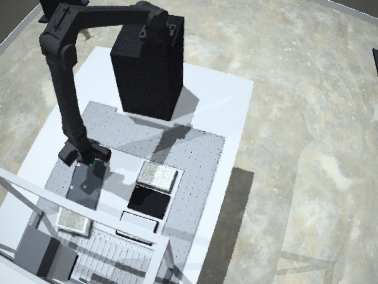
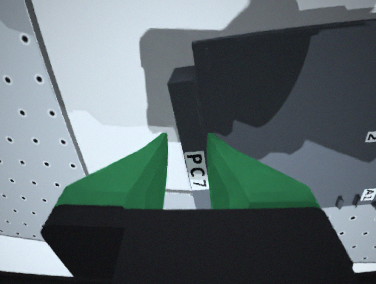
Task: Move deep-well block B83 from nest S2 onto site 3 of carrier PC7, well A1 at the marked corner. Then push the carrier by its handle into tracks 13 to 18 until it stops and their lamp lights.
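Observation:
The carrier PC7 (image 1: 83, 184) is a flat dark grey slab at the left of the deck. Its upright handle (image 2: 185, 107), with the label PC7 (image 2: 196, 170), stands at the far end. My gripper (image 1: 94, 163) (image 2: 187, 141) is low at that handle. Its green fingers are shut with nothing gripped, and the handle shows just past the tips. A white deep-well block (image 1: 73, 221) sits at the carrier's near end, by the tracks. A second white well plate (image 1: 157, 176) lies in a nest to the right.
A black plate (image 1: 149, 201) and a white framed nest (image 1: 139, 221) lie in a row near the second plate. A white frame bar (image 1: 107, 218) crosses above the ribbed tracks (image 1: 112, 259). A tall black tower (image 1: 148, 73) stands at the back on the perforated plate (image 1: 199, 158).

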